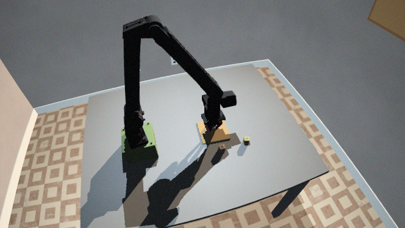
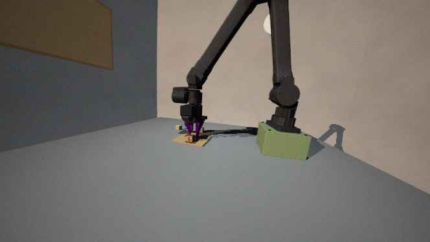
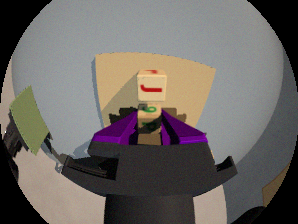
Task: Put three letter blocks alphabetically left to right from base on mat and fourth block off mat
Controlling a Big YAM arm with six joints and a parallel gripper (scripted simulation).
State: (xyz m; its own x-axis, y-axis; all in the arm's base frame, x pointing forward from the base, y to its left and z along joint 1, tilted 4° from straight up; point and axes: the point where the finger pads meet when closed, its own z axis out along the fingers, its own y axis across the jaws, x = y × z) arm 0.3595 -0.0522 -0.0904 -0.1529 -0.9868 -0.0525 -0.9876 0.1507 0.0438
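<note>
The block is right at my hand. Also, from my hand: tan mat (10 mm below).
</note>
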